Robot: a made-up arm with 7 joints.
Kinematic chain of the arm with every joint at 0, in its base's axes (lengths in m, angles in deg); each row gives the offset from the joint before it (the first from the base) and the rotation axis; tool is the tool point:
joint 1: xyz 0 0.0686 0 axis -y
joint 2: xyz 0 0.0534 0 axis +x
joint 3: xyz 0 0 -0.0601 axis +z
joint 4: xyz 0 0 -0.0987 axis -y
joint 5: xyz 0 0 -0.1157 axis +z
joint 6: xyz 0 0 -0.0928 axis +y
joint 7: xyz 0 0 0 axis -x
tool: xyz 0 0 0
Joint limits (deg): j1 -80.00..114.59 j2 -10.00..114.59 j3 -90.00..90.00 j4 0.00..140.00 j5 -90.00..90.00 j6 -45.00..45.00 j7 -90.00..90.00
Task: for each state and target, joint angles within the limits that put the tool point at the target. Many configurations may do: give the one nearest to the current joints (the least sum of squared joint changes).
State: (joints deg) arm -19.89 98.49 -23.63 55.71 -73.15 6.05 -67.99
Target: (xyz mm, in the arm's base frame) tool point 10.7 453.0 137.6
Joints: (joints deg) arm 31.52 114.59 -24.04 25.20 -73.15 6.05 -67.99
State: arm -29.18 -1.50 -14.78 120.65 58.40 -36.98 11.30
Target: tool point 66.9 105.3 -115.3
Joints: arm -59.86 2.35 -7.14 139.88 58.40 -36.98 11.30
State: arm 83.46 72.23 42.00 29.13 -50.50 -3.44 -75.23
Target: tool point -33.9 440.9 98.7
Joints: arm 87.03 74.56 51.67 48.48 -50.50 -3.44 -75.23
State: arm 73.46 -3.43 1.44 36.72 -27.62 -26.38 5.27
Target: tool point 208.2 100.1 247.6
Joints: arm 107.38 -4.84 0.39 56.61 -27.62 -26.38 5.27
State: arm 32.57 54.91 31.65 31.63 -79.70 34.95 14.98
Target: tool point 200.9 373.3 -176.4
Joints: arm 45.18 41.76 30.58 5.27 -79.70 34.95 14.98
